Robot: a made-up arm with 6 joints. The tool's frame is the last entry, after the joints.
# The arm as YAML. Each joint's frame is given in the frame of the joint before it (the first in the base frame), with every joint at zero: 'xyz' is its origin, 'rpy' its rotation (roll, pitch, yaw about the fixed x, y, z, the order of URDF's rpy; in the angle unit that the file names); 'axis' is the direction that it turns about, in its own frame. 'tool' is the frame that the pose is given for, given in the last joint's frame.
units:
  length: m
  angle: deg
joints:
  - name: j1
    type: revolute
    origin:
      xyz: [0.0, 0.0, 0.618]
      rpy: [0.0, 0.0, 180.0]
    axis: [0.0, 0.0, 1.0]
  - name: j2
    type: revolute
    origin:
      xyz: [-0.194, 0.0, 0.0]
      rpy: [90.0, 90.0, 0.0]
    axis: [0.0, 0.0, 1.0]
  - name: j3
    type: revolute
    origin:
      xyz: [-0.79, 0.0, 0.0]
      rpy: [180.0, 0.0, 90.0]
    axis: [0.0, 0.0, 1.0]
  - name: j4
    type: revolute
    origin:
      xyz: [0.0, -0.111, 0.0]
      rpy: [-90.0, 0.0, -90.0]
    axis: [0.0, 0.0, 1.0]
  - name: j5
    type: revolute
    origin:
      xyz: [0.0, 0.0, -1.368]
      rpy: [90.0, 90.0, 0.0]
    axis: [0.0, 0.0, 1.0]
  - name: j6
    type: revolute
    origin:
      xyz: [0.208, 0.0, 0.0]
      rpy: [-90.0, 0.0, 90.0]
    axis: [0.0, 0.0, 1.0]
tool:
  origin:
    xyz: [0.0, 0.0, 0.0]
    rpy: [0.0, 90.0, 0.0]
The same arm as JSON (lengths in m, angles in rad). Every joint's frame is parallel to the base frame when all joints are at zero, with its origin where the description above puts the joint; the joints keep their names.
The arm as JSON. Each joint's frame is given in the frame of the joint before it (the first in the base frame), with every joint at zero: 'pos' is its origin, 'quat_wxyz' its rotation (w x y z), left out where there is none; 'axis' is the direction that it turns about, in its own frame. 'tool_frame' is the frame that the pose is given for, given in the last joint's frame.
{"length_unit": "m", "angle_unit": "rad", "joints": [{"joint": "j1", "pos": [0.0, 0.0, 0.618], "axis": "+z"}, {"joint": "j2", "pos": [0.194, 0.0, 0.0], "axis": "+y"}, {"joint": "j3", "pos": [0.0, 0.0, 0.79], "axis": "-y"}, {"joint": "j4", "pos": [0.0, 0.0, 0.111], "axis": "-x"}, {"joint": "j5", "pos": [1.368, 0.0, 0.0], "axis": "-y"}, {"joint": "j6", "pos": [0.208, 0.0, 0.0], "axis": "-x"}], "tool_frame": {"pos": [0.0, 0.0, 0.0]}}
